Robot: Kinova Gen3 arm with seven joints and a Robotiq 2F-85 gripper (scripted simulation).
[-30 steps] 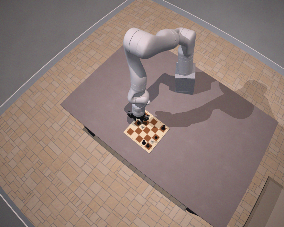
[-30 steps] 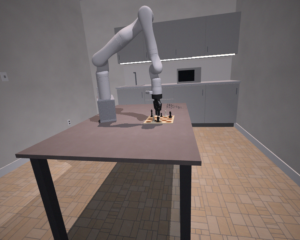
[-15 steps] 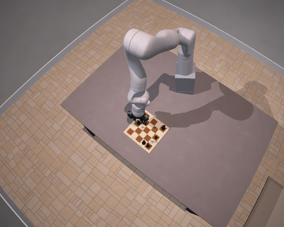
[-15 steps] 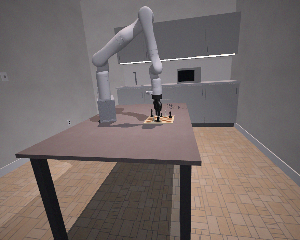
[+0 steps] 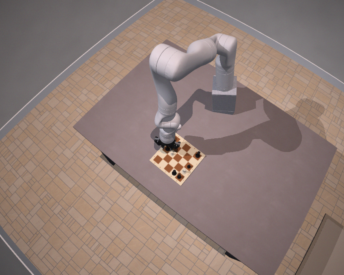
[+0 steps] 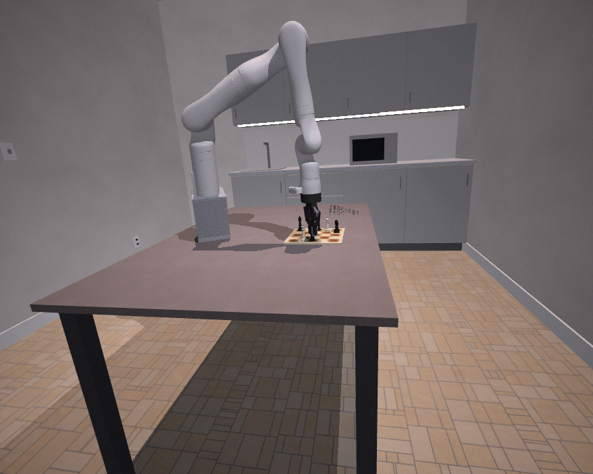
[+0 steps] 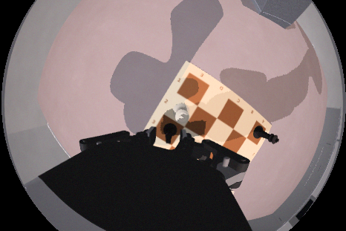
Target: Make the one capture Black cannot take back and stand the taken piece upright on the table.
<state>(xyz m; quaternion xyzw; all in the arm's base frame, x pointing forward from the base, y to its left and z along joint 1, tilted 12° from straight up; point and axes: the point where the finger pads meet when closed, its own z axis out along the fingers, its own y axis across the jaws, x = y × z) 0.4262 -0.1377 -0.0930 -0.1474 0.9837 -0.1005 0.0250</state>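
Now: the chessboard 1 cm ahead of my hand, 7 cm to the left of it and 4 cm below it. The rest, counted from my hand: black pawn: 3 cm ahead, 15 cm to the left, 3 cm below.
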